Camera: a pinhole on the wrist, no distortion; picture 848 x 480 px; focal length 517.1 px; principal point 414.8 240.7 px. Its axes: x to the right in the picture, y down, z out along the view. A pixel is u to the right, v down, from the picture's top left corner.
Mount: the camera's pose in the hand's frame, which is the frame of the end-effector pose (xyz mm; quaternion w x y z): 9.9 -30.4 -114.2 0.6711 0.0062 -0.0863 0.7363
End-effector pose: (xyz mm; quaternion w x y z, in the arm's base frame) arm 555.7 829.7 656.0 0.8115 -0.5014 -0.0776 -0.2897
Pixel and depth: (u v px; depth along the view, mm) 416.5 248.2 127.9
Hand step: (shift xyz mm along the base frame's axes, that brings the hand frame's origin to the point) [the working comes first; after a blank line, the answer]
In the camera's frame: 0.4 1.9 127.9

-28.7 -3.4 39.8
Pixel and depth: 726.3 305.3 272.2
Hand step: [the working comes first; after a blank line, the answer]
In the camera's frame: 164.0 34.0 272.2

21.7 203.6 -16.7
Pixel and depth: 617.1 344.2 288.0
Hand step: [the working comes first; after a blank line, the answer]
In the camera's frame: 112.7 57.6 288.0

-23.7 198.9 20.2
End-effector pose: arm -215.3 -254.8 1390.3 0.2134 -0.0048 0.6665 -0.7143
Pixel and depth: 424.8 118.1 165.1
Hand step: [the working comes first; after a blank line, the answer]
In the camera's frame: 3.2 -39.1 165.1

-26.1 -59.4 41.6
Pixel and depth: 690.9 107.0 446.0
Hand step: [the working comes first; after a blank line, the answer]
In the camera's frame: 238.1 -115.3 446.0

105.4 -369.8 -120.5
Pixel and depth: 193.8 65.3 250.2
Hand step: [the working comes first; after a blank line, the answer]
In the camera's frame: -106.9 -84.9 250.2

-81.7 -143.4 148.0
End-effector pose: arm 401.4 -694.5 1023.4 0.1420 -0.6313 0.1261 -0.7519
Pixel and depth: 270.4 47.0 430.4
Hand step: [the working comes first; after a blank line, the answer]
In the camera's frame: -120.2 -161.2 430.4

276.7 126.0 248.9
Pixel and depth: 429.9 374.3 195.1
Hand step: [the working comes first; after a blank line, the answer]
In the camera's frame: 5.7 50.4 195.1

78.6 73.6 -23.2
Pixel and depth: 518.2 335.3 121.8
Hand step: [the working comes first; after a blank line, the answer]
In the camera's frame: 24.4 22.3 121.8

9.2 33.2 -15.0
